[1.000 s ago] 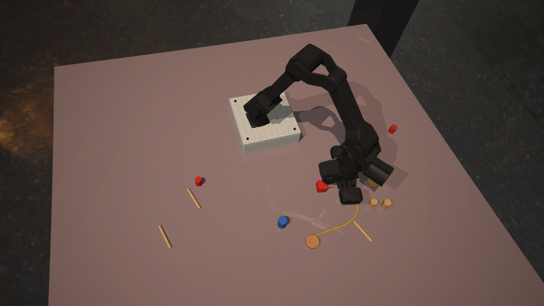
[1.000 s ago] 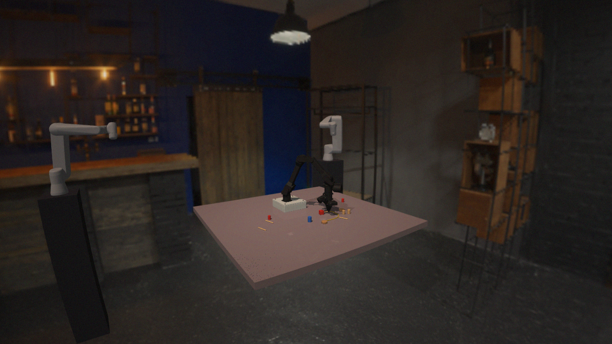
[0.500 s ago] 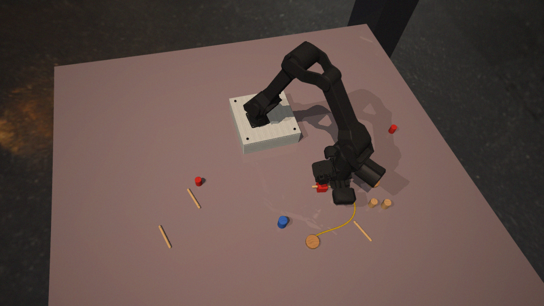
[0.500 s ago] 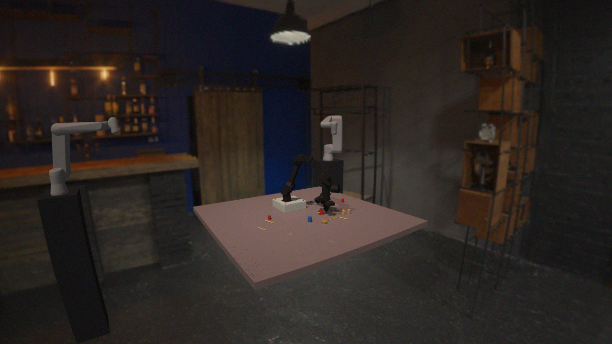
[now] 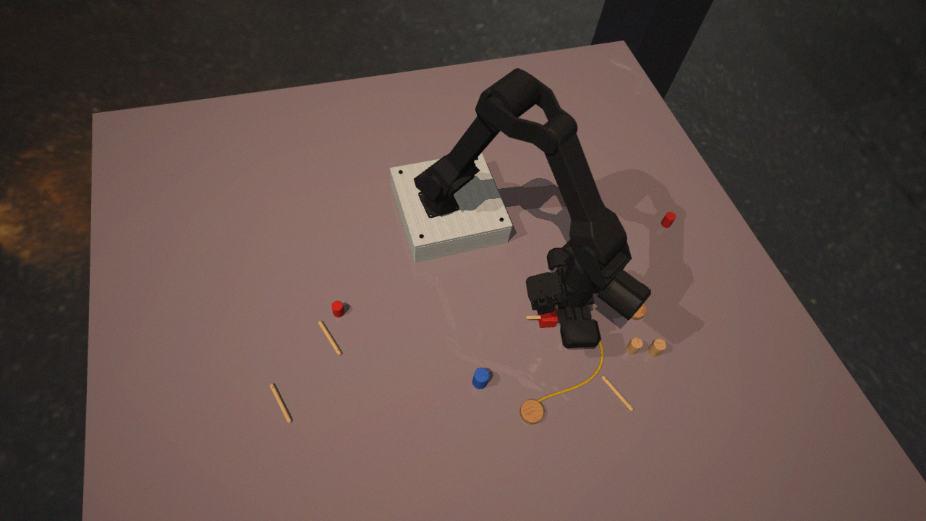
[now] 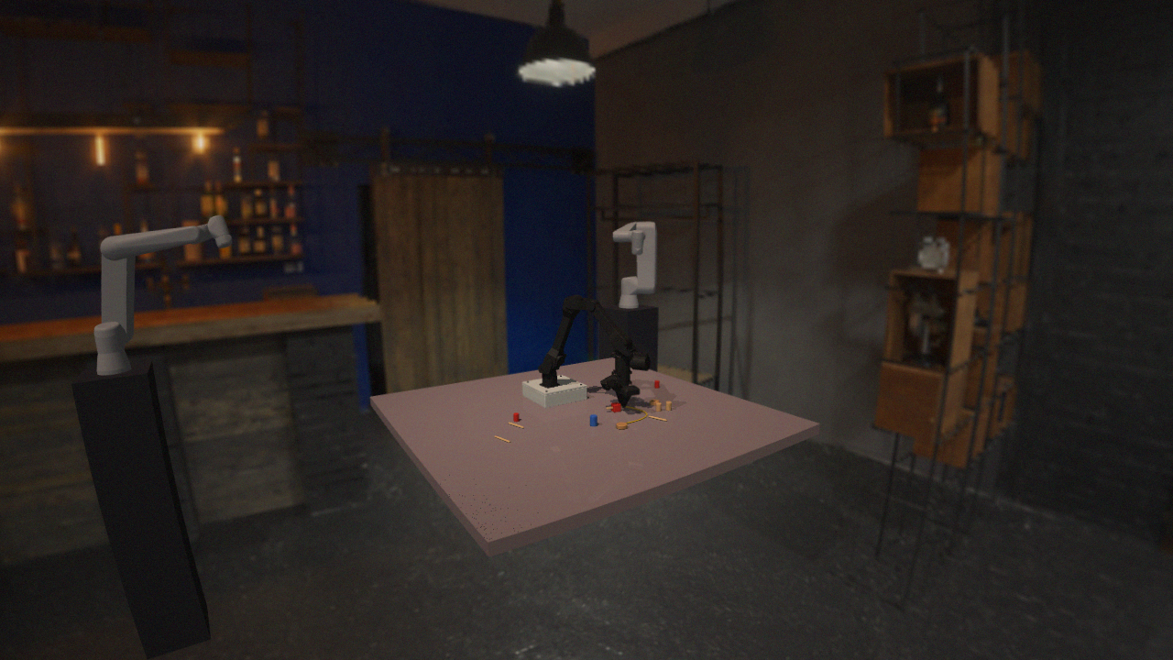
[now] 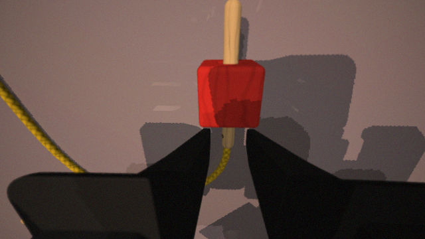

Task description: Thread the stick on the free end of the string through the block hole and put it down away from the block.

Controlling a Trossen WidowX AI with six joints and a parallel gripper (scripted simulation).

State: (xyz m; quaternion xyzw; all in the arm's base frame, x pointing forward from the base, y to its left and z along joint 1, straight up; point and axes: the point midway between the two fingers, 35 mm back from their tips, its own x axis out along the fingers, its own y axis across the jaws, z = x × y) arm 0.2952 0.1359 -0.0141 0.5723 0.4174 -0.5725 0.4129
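Right now the red cube is 30 mm to the right of my gripper tip and 10 mm behind it. From my gripper tip the other things lie so: red cylinder 380 mm to the right, 160 mm behind; then blue cylinder 190 mm to the right, 60 mm ahead, 10 mm above.
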